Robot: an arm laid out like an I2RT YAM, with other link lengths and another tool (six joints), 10 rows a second.
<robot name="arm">
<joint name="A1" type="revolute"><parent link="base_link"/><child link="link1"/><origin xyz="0 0 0.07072"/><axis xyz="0 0 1"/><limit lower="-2.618" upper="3.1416"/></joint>
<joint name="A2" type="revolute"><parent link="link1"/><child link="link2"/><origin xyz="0.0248 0.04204 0.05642"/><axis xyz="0 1 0"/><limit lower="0" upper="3.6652"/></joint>
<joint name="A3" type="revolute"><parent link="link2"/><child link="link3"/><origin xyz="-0.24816 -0.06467 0"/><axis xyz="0 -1 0"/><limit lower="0" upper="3.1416"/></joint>
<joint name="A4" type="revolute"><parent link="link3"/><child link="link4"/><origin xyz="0.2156 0.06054 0.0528"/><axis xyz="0 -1 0"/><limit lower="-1.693" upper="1.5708"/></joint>
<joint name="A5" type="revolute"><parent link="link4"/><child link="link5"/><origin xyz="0.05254 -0.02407 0.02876"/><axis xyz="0 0 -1"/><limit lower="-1.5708" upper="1.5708"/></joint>
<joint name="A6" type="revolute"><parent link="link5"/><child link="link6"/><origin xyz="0.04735 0 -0.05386"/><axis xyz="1 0 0"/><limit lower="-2.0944" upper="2.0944"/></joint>
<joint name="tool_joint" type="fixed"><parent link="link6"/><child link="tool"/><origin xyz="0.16 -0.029 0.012" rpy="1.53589 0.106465 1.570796"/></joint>
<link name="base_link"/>
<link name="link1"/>
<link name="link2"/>
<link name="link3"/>
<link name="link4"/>
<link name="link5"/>
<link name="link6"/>
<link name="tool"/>
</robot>
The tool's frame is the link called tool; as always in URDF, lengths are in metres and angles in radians.
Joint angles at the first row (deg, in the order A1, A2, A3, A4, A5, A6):
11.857 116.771 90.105 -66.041 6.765 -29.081
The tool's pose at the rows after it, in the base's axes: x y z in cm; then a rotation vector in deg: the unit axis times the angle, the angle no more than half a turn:
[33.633, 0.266, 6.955, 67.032, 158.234, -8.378]
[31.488, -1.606, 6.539, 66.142, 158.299, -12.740]
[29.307, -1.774, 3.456, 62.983, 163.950, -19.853]
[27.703, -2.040, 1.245, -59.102, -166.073, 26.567]
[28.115, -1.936, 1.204, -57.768, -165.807, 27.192]
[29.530, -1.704, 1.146, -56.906, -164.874, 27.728]
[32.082, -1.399, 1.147, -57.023, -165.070, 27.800]
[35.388, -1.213, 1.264, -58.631, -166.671, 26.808]
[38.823, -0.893, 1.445, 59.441, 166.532, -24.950]
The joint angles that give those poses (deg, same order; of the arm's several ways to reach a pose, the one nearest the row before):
7.421 108.750 84.774 -63.572 10.022 -30.610
5.955 104.923 77.996 -61.692 12.513 -32.557
7.093 108.006 73.102 -59.922 14.196 -34.041
7.901 112.662 71.987 -60.534 15.660 -35.201
8.077 114.192 73.953 -61.669 15.835 -35.681
8.076 118.321 79.919 -64.642 15.770 -35.878
8.055 123.655 88.595 -67.788 15.901 -35.878
7.683 129.034 98.500 -70.216 16.054 -35.856
7.574 134.300 108.751 -72.206 16.251 -35.812

